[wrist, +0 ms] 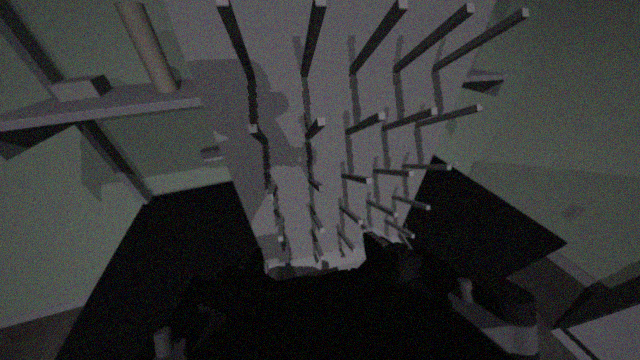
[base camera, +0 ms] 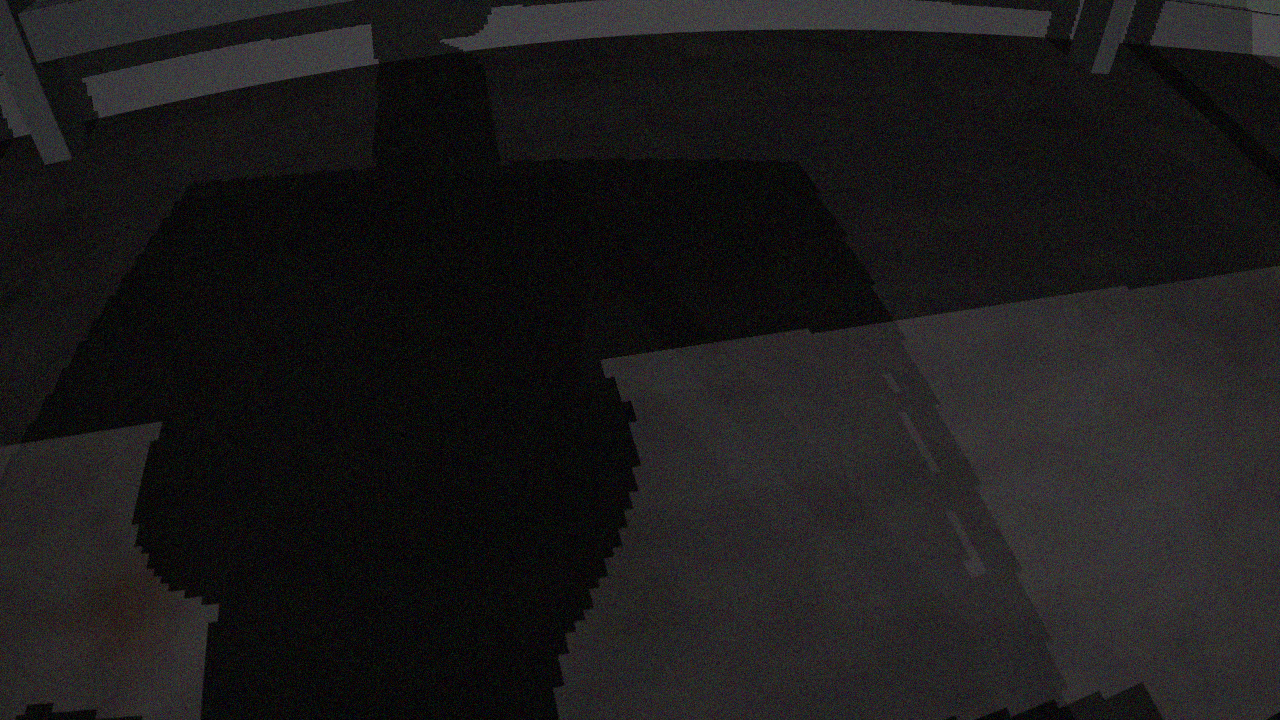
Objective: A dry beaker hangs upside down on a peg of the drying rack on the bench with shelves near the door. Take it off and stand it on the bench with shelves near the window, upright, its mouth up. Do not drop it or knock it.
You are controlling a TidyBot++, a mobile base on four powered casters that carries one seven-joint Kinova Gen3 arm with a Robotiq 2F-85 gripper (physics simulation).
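Frame: origin at the arm's base, x back, y right, z up, level; metres.
Where they show: gripper, fingertip midpoint: (wrist: 314, 251).
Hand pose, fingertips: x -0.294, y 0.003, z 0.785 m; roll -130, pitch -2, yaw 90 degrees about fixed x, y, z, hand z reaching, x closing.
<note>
Each offset is from my fingertips to the centre of the thing. "spot": to the spot under its first point. Level surfaces: height alone.
The pale drying rack (wrist: 285, 30) stands on the dark bench top {dz -0.420 m} (wrist: 475, 220) in the wrist view, seen steeply from above with rows of pegs sticking out. My gripper (wrist: 314, 251) is open, low in front of the rack's foot; its dark fingers and body cover the front of the rack's bottom tray {dz -0.416 m} (wrist: 347, 261). The beaker does not show in either view; the low right part of the rack is partly hidden by the gripper. In the base view a large dark shape fills the centre, and no fingers can be told apart in it.
A wall shelf (wrist: 135, 106) at the left carries a brown cylinder {spot: dx -0.470, dy -0.332, dz +0.136 m} (wrist: 147, 47) and a small block {spot: dx -0.471, dy -0.552, dz +0.059 m} (wrist: 75, 90). Another shelf (wrist: 482, 79) shows right of the rack. A pale surface (wrist: 607, 332) lies at the lower right. Pale beams (base camera: 232, 71) cross the top of the base view.
</note>
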